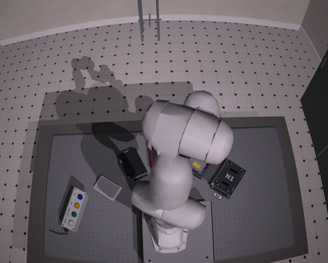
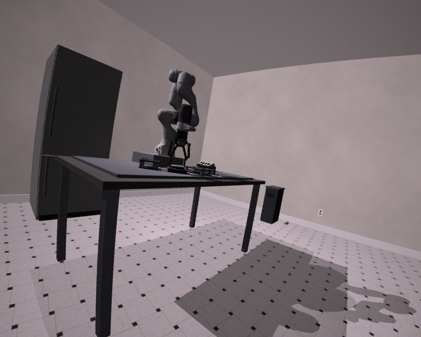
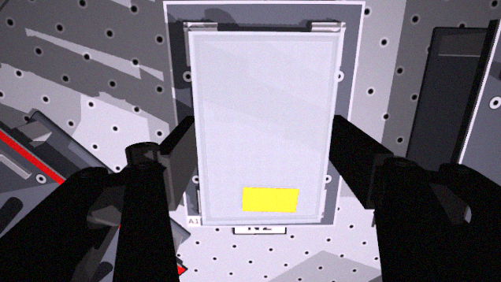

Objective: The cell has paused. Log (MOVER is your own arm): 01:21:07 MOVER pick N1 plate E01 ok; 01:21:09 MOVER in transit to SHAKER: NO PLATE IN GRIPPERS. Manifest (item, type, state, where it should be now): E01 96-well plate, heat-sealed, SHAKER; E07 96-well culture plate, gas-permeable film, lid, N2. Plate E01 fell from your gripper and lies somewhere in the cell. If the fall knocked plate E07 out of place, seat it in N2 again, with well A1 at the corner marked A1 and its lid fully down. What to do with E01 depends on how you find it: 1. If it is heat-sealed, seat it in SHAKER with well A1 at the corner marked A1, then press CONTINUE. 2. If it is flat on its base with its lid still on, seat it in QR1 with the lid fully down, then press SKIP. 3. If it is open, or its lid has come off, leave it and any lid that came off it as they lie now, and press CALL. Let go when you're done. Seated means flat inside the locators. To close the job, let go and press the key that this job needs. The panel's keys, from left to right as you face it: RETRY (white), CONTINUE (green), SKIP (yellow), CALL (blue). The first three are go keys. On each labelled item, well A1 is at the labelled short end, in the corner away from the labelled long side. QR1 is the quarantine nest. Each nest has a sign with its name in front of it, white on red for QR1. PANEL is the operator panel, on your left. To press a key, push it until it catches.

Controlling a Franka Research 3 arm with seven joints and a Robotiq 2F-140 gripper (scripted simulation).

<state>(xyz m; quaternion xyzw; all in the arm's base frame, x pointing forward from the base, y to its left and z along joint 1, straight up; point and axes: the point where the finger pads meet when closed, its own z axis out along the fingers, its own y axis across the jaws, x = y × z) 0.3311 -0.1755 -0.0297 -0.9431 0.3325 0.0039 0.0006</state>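
Right now my hand is 2 cm above the lidded culture plate. Also, from my hand: grey N2 nest: 5 cm below; then A1 corner mark: 2 cm behind, 9 cm to the left, 3 cm below; then plate E01: 13 cm behind, 47 cm to the left, 5 cm below.
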